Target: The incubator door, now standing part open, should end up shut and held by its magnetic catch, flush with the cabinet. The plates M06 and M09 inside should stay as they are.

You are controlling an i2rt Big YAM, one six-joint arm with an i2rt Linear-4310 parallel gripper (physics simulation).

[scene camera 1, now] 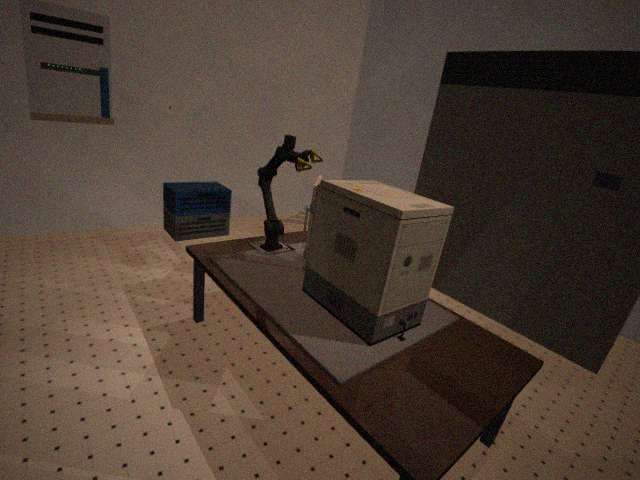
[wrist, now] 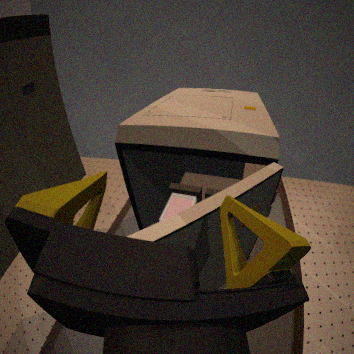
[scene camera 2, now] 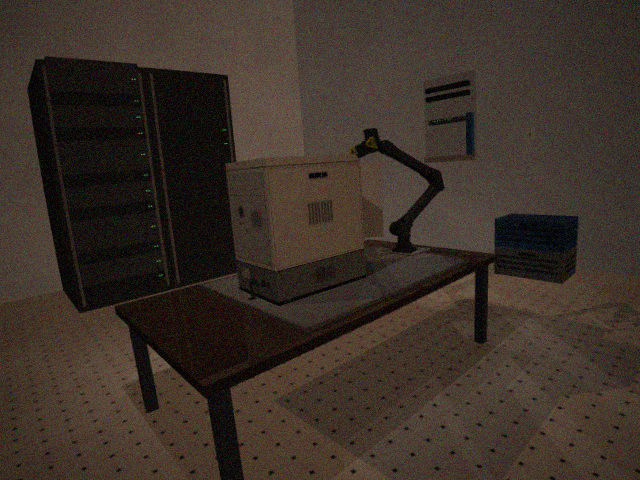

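Observation:
My gripper: open, holding nothing. Also in the scene: a beige incubator.

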